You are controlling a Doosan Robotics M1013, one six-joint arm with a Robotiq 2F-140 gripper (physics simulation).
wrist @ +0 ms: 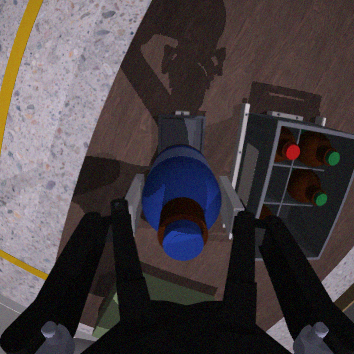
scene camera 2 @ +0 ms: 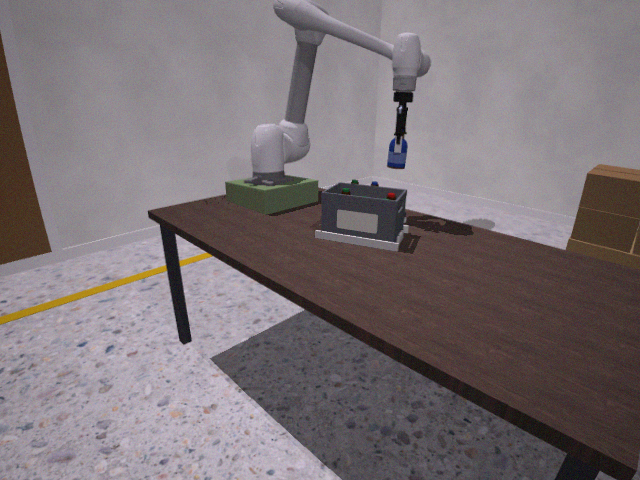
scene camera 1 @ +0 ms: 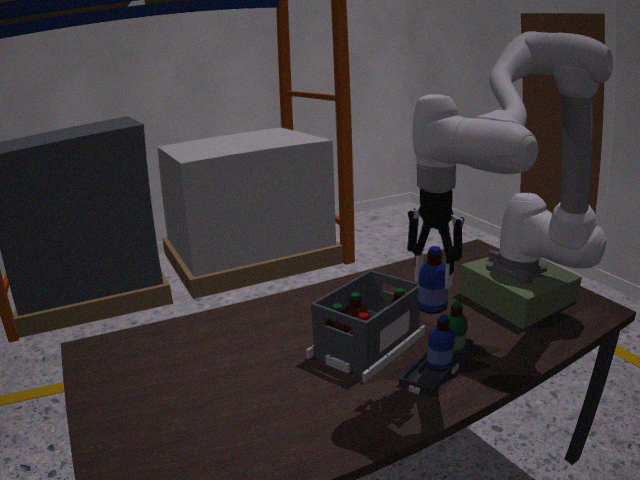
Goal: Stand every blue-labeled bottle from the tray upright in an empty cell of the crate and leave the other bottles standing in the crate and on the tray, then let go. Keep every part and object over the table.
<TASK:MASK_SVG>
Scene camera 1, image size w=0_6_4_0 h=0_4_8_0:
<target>my gripper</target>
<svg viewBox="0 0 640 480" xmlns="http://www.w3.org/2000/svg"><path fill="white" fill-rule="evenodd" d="M420 189L420 208L412 209L408 212L409 235L407 249L415 255L414 281L419 281L419 272L423 265L424 253L422 252L424 251L430 229L435 228L441 235L446 255L445 289L448 289L452 285L454 261L458 261L462 257L462 226L464 218L459 218L453 214L452 190L445 193L431 193ZM451 220L454 226L454 249L448 224ZM421 216L424 222L417 242L418 218Z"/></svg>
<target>blue-labeled bottle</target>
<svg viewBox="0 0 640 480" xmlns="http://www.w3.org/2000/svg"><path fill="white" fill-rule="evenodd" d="M432 246L428 251L428 261L422 265L419 272L418 308L427 314L438 314L447 309L449 288L445 289L446 264L442 262L442 251L440 247Z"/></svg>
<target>blue-labeled bottle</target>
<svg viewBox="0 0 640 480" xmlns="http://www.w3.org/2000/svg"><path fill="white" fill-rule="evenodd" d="M445 314L439 316L437 327L429 334L426 366L433 371L445 371L452 365L455 335L449 327L449 316Z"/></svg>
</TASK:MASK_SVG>
